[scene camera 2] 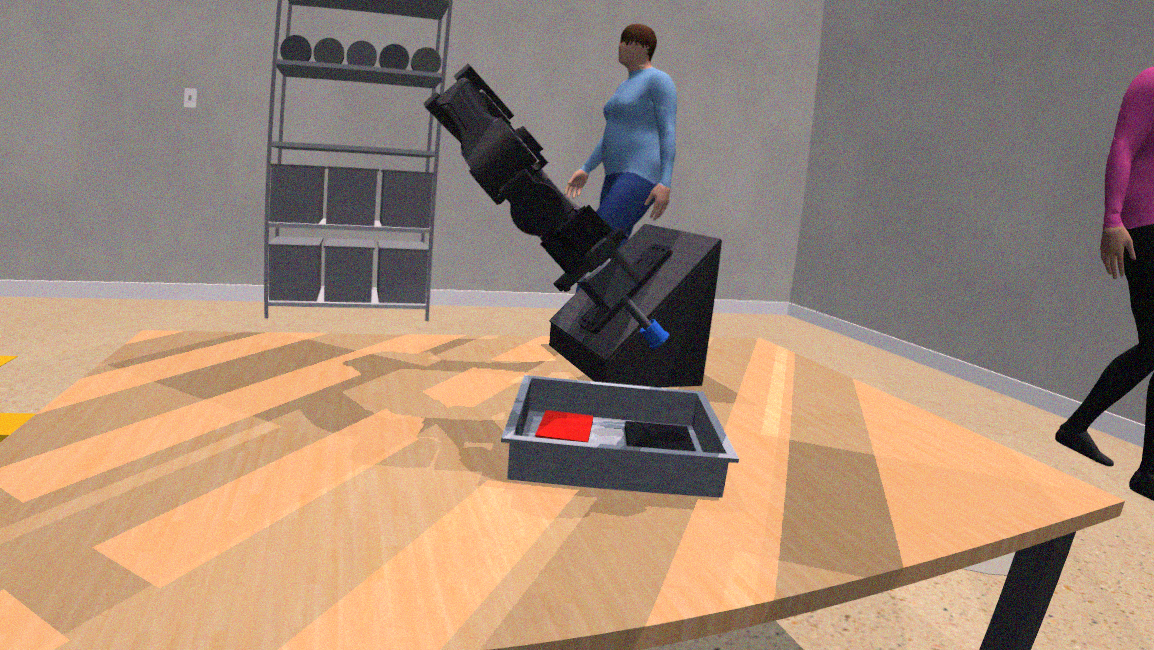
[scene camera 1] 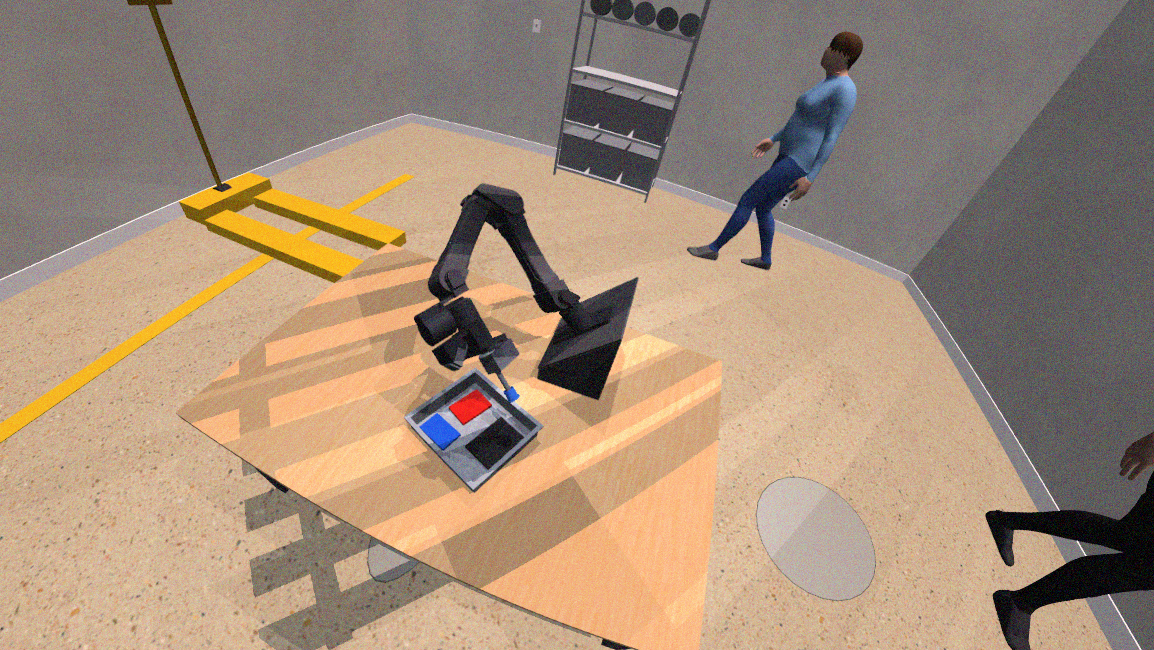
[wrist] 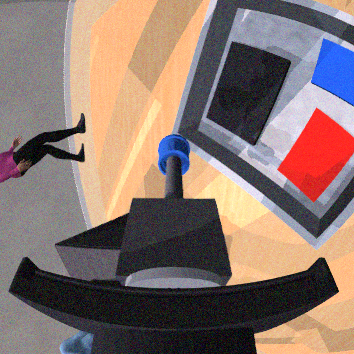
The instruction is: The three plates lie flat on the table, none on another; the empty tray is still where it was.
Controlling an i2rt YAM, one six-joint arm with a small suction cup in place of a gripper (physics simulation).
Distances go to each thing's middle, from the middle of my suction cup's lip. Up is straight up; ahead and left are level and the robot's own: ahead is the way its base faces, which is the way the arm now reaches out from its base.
Labels:
The grey tray [scene camera 1: 474,474] lies 5 cm ahead of my suction cup, 7 cm to the right of it and 10 cm below it. The rest, counted from my suction cup: red plate [scene camera 2: 555,425]: 1 cm behind, 11 cm to the right, 12 cm below; black plate [scene camera 2: 638,434]: 6 cm ahead, 1 cm to the right, 12 cm below.

